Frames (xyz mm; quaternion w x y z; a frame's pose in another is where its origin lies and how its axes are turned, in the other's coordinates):
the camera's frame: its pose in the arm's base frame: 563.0 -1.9 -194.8 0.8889 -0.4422 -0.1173 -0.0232
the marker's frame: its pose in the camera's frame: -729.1 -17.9 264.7 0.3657 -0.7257 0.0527 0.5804
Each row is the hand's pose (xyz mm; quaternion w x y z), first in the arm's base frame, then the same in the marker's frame.
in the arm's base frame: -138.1 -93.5 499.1 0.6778 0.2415 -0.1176 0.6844
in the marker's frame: -347.0 301.4 -576.6 0.0456 0.3611 -0.8851 -0.2899
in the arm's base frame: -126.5 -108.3 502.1 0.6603 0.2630 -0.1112 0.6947
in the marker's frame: -336.1 308.6 -590.5 0.0323 0.3460 -0.8976 -0.2711
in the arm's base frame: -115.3 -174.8 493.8 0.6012 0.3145 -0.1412 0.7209
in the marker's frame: -293.3 357.6 -610.0 0.0120 -0.2764 0.9255 0.2588
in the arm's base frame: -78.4 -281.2 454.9 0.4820 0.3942 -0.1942 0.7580
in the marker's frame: -196.6 421.9 -636.8 0.0843 -0.1427 0.9579 0.2346
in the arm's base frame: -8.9 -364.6 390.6 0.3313 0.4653 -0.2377 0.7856
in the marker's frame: -75.4 445.8 -662.5 0.1511 0.0123 0.9696 0.1921
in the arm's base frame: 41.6 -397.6 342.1 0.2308 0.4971 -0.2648 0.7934
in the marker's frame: 1.0 439.6 -672.7 0.1857 0.1123 0.9618 0.1666
